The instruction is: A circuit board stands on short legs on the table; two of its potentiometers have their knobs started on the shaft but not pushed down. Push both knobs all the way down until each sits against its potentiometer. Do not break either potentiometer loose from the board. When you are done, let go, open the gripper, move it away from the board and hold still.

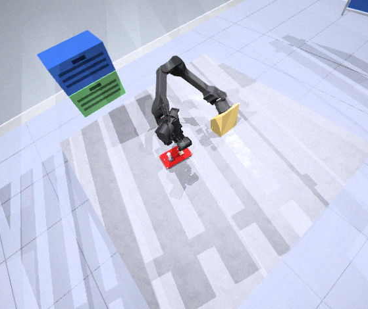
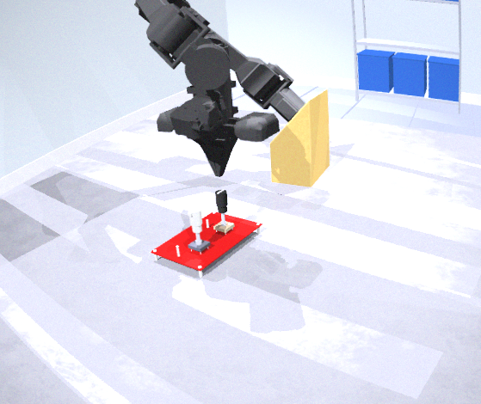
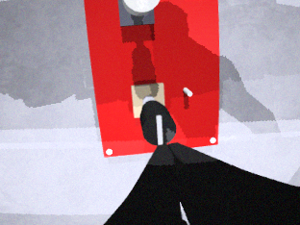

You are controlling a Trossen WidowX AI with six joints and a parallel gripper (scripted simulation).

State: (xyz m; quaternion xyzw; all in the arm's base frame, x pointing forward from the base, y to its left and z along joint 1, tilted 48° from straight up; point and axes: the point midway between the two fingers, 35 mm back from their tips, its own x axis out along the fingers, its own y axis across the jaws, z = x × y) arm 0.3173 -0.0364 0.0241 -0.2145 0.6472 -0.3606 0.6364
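My gripper tip is 6 cm above the potentiometer.
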